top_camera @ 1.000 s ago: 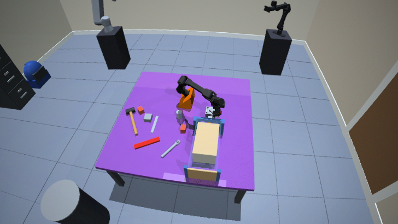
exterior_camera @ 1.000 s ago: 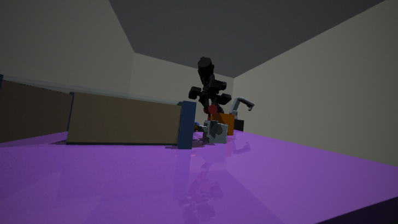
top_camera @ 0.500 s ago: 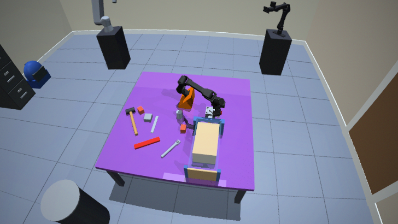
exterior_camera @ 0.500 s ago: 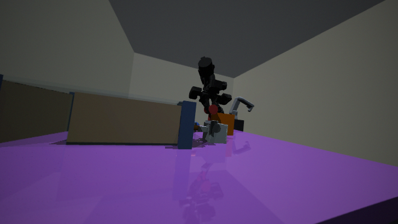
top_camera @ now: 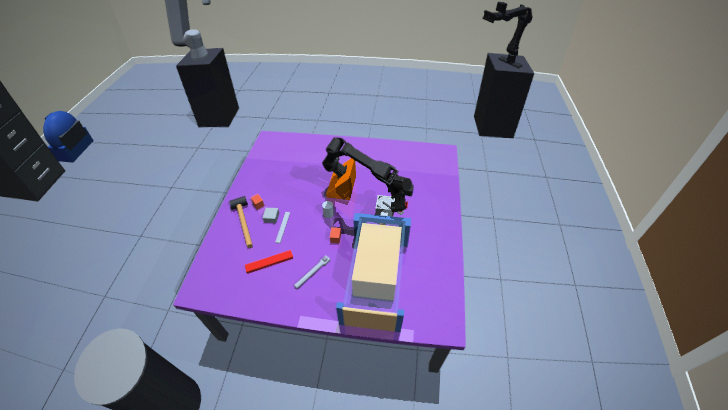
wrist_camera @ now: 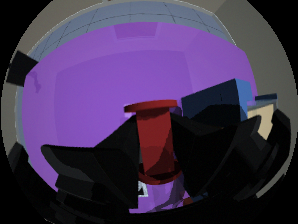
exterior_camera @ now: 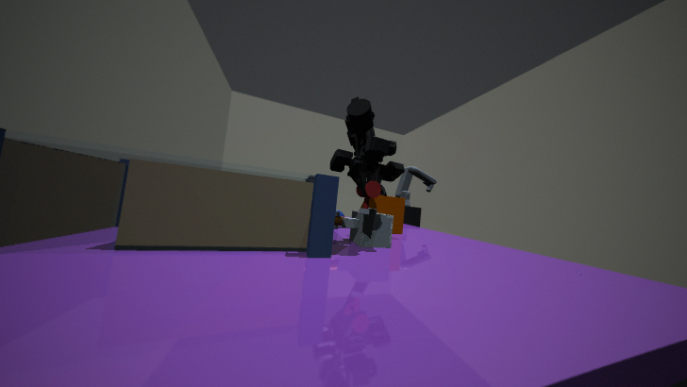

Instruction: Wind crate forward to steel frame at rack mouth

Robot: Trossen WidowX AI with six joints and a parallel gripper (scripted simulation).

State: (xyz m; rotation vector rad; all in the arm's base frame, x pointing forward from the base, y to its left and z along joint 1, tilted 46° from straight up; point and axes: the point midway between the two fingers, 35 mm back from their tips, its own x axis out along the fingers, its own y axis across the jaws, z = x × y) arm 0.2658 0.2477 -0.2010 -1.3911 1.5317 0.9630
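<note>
The winch handle is 30 mm behind my gripper tip, 50 mm to the right of it and 30 mm below it. Round my gripper tip: grey bar 60 mm ahead, 610 mm to the right, 130 mm below; then grey winch 80 mm behind, 100 mm to the right, 100 mm below; then red knob 20 mm to the right.
</note>
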